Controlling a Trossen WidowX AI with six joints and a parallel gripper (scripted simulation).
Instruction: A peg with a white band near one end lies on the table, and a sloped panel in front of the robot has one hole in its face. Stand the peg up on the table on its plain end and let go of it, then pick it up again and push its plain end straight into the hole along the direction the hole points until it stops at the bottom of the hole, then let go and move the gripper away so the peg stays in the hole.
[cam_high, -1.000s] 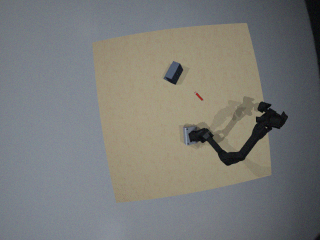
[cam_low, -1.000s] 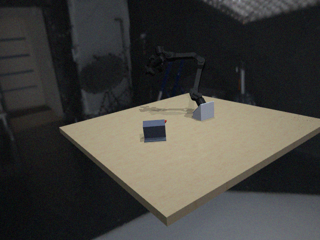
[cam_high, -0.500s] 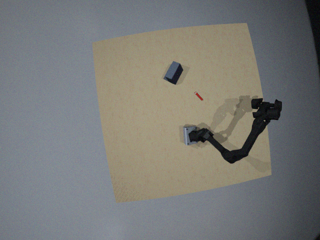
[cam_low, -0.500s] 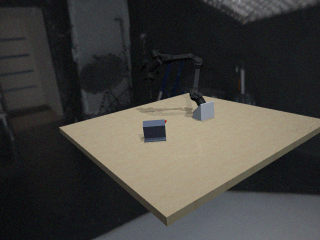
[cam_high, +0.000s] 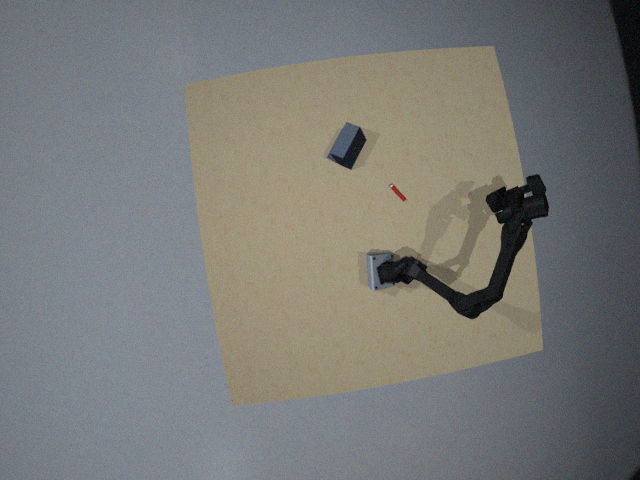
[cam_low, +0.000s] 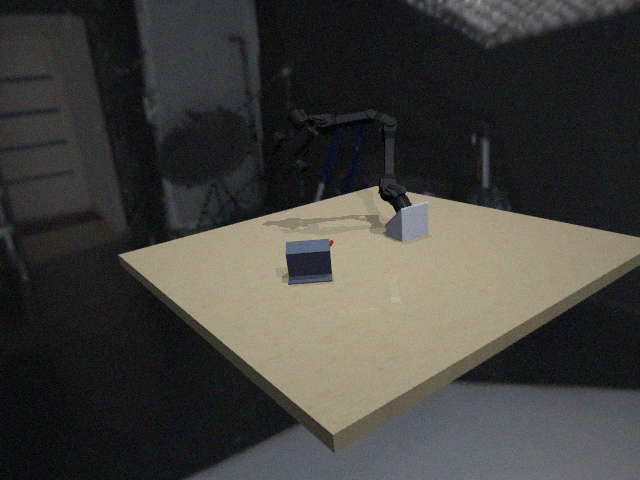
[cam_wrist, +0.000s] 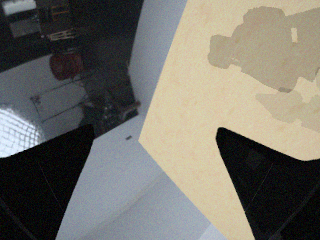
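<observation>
The red peg lies 100 mm ahead of my gripper tip, 360 mm to the left of it and 230 mm below it. From my gripper tip the other things lie so: sloped panel (290 mm ahead, 490 mm to the left, 190 mm below).
</observation>
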